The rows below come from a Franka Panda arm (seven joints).
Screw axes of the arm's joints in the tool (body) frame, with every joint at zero. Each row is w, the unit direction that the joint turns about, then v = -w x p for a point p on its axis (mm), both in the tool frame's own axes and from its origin. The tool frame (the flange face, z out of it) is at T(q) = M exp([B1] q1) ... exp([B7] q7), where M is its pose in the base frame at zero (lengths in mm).
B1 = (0, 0, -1, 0, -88, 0)
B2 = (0, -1, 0, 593, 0, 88)
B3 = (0, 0, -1, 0, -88, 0)
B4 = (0, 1, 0, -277, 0, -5.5)
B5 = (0, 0, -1, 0, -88, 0)
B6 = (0, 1, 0, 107, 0, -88)
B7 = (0, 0, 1, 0, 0, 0)
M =
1 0 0 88
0 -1 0 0
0 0 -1 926
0 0 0 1
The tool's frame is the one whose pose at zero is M.
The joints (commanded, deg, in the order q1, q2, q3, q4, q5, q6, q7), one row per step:
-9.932 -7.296 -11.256 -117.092 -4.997 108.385 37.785
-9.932 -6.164 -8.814 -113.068 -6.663 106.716 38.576
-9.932 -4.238 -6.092 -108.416 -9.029 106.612 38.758
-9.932 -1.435 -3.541 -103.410 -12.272 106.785 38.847
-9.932 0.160 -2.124 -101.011 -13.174 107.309 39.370
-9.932 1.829 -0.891 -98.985 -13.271 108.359 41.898
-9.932 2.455 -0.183 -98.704 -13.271 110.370 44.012
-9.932 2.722 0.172 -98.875 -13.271 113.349 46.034
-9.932 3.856 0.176 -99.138 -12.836 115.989 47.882
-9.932 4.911 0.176 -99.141 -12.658 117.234 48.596
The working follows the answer.
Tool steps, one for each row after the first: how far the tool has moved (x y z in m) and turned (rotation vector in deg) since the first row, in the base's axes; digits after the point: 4 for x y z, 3 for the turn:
0.0175 0.0153 0.0215 -2.461 -0.562 1.954
0.0409 0.0325 0.0434 -5.927 -2.320 5.030
0.0666 0.0480 0.0603 -9.931 -3.751 8.238
0.0807 0.0587 0.0661 -11.175 -4.960 9.373
0.0949 0.0690 0.0685 -11.519 -6.782 8.236
0.1026 0.0759 0.0679 -11.680 -8.797 7.149
0.1089 0.0799 0.0690 -11.915 -11.629 5.941
0.1171 0.0803 0.0595 -11.454 -13.213 4.436
0.1229 0.0801 0.0506 -11.173 -13.539 3.908

Tool pose at each row, in the base's axes (x y z in m, rotation vector in deg; rounded; the steps above come from the unrounded poses):
0.4784 -0.1958 0.4942 154.951 -84.525 -1.592
0.4959 -0.1804 0.5157 154.636 -81.078 1.064
0.5193 -0.1633 0.5376 154.598 -76.024 6.017
0.5449 -0.1477 0.5544 153.809 -70.518 10.772
0.5591 -0.1371 0.5603 153.848 -68.766 13.236
0.5733 -0.1267 0.5626 153.454 -70.508 15.836
0.5810 -0.1199 0.5621 153.253 -72.269 18.598
0.5873 -0.1158 0.5632 153.068 -74.281 22.531
0.5955 -0.1154 0.5537 152.894 -76.752 24.356
0.6013 -0.1156 0.5448 152.868 -77.632 24.613

